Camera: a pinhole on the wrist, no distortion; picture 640 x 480 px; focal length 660.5 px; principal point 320.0 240.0 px. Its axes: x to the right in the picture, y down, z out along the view. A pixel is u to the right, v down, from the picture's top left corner.
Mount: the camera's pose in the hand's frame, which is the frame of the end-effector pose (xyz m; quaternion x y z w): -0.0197 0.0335 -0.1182 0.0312 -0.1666 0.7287 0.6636
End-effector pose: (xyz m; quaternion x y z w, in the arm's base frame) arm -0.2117 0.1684 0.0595 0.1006 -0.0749 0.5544 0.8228
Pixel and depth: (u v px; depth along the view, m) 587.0 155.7 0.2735
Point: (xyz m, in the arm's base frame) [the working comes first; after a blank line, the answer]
In the camera's frame: 0.1106 -0.0349 0.2735

-0.2903 0.1061 0.2244
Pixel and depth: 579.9 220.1 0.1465
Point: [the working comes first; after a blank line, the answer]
In the camera's frame: 0.0576 -0.0044 0.1465

-0.2739 0.1337 0.0872
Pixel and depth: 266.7 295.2 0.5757
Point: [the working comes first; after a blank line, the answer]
In the camera's frame: -0.0465 0.0481 0.5757

-0.1125 -0.1421 0.3964
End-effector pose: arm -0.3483 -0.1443 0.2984 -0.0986 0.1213 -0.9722 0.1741
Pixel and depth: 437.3 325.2 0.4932
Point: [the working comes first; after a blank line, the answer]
In the camera's frame: 0.0876 0.0636 0.4932

-0.1087 -0.1270 0.6187
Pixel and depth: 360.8 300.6 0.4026
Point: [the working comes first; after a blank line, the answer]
In the camera's frame: 0.0249 0.0369 0.4026

-0.1870 -0.0958 0.5429
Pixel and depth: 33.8 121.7 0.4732
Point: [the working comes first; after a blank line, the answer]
In the camera's frame: -0.2050 -0.0848 0.4732

-0.3760 0.0612 0.6539
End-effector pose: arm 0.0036 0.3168 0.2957 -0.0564 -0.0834 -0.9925 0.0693
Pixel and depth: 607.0 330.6 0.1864
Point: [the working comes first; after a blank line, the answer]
In the camera's frame: 0.0810 0.0256 0.1864

0.1049 0.2857 0.3663
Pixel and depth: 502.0 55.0 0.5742
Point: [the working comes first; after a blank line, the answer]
In the camera's frame: 0.1582 -0.1608 0.5742

0.0405 0.3695 0.7905
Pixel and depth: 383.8 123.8 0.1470
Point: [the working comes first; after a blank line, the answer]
In the camera's frame: 0.0142 -0.0259 0.1470

0.0291 0.3179 0.3228
